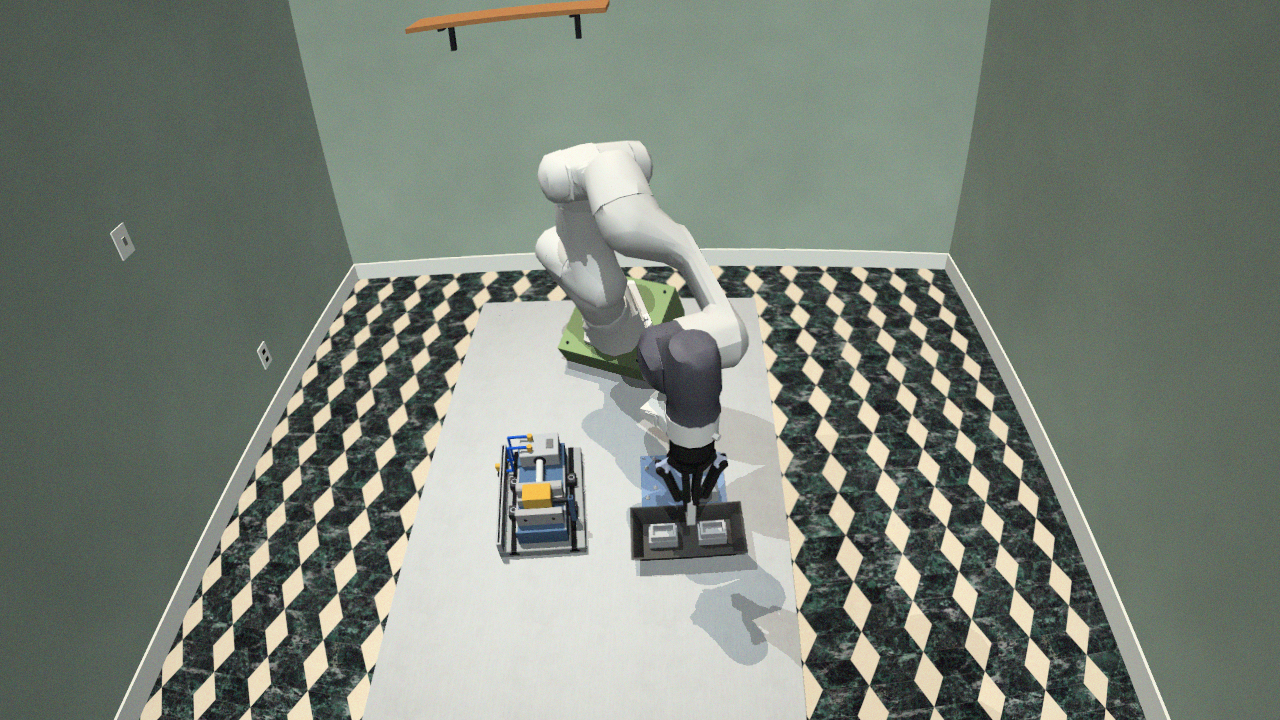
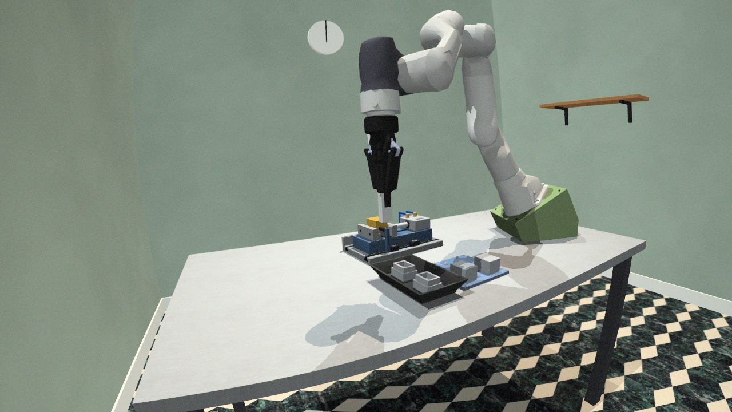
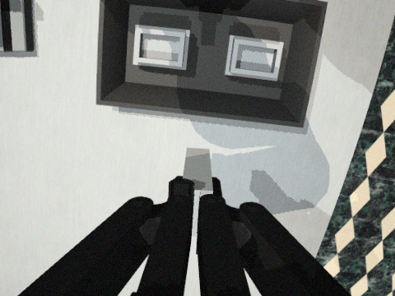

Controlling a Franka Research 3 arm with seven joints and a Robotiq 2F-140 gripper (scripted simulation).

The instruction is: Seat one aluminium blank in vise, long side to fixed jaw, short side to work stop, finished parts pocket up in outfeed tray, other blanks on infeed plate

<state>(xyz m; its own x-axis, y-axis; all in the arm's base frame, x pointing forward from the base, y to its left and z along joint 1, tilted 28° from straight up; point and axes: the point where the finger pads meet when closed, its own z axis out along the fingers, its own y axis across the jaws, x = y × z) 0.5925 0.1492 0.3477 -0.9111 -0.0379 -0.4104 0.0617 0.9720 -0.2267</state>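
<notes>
My hand is 290 mm to the left of the brass blank, 180 mm past it and 120 mm above it. Also, from my hand: aluminium blank 280 mm behind, 190 mm below, 80 mm to the left; then blue infeed plate 240 mm behind, 210 mm below, 30 mm to the left; then white rod 290 mm to the right, 260 mm behind, 140 mm below.
</notes>
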